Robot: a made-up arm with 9 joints. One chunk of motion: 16 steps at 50 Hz.
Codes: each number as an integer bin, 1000 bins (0 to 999) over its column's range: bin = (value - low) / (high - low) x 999, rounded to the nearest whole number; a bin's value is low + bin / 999 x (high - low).
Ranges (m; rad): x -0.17..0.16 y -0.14..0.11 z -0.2..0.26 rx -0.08..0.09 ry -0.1..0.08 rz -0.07..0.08
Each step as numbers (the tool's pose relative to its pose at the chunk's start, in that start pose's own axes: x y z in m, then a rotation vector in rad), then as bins.
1 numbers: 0.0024 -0.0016 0.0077 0.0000 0.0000 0.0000
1 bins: 522 553 451 470 555 466
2 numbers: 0.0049 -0.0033 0.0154 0.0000 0.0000 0.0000
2 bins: 529 546 468 470 555 466
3 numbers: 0.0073 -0.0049 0.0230 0.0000 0.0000 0.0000
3 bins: 537 540 484 470 555 466
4 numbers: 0.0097 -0.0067 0.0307 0.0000 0.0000 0.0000
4 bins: 544 533 501 470 555 466
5 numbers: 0.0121 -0.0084 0.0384 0.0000 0.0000 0.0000
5 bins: 551 526 518 470 555 466
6 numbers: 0.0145 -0.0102 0.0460 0.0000 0.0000 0.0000
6 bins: 559 519 534 470 555 466
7 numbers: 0.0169 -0.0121 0.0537 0.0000 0.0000 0.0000
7 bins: 566 511 551 470 555 466
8 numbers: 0.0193 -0.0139 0.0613 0.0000 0.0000 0.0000
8 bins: 573 504 567 470 555 466
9 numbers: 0.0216 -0.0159 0.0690 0.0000 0.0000 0.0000
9 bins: 580 496 584 470 555 466
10 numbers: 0.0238 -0.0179 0.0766 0.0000 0.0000 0.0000
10 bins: 587 488 601 470 555 466
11 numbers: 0.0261 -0.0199 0.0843 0.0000 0.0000 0.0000
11 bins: 594 480 617 470 555 466
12 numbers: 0.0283 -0.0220 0.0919 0.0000 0.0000 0.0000
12 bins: 600 472 634 470 555 466
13 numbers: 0.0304 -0.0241 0.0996 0.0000 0.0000 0.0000
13 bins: 607 463 651 470 555 466
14 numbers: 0.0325 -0.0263 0.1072 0.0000 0.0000 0.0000
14 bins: 613 454 667 470 555 466
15 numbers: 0.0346 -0.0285 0.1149 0.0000 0.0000 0.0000
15 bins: 619 446 684 470 555 466
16 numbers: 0.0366 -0.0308 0.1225 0.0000 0.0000 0.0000
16 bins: 625 436 700 470 555 466
